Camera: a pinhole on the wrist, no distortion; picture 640 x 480 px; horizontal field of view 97.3 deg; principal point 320.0 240.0 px. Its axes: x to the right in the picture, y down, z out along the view. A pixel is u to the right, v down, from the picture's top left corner.
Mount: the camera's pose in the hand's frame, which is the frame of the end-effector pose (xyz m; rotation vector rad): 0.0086 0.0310 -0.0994 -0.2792 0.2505 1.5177
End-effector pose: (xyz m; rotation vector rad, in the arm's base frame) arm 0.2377 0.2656 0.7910 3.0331 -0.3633 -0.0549
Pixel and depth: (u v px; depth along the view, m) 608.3 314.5 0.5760
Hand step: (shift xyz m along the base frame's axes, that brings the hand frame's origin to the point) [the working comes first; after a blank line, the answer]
In the camera's frame: 0.5897 0.1524 0.5760

-0.3184 -0.7481 -0.1694
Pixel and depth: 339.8 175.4 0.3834
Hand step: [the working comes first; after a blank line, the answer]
In the camera's frame: 0.0270 -0.0879 0.3834

0.0362 -0.2182 -0.2402
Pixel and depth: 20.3 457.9 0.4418
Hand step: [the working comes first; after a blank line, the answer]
In the camera's frame: -0.4702 0.3418 0.4418

-0.3082 0.2923 -0.4768
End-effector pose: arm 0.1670 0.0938 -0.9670 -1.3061 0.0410 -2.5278
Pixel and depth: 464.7 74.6 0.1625
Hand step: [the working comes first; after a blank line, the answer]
In the camera's frame: 0.0835 -0.0954 0.1625

0.0050 -0.1792 0.0747
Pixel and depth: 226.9 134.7 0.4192
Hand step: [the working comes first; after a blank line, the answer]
In the camera's frame: -0.1386 -0.1567 0.4192

0.2015 -0.0378 0.3204
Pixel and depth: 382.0 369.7 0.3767
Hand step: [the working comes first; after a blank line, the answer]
In the camera's frame: 0.0829 0.1735 0.3767

0.3291 -0.1602 -0.0383
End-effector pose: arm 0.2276 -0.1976 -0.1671 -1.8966 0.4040 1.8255
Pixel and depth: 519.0 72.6 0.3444
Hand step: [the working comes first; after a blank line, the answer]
In the camera's frame: 0.2434 -0.2047 0.3444

-0.3033 -0.2082 -0.2652
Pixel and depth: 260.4 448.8 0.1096
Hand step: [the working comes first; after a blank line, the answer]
In the camera's frame: -0.0232 0.0813 0.1096

-0.0385 -0.0441 0.0678
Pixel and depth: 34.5 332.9 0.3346
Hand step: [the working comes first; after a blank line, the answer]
In the camera's frame: -0.3392 0.1104 0.3346

-0.1958 0.3042 0.1404
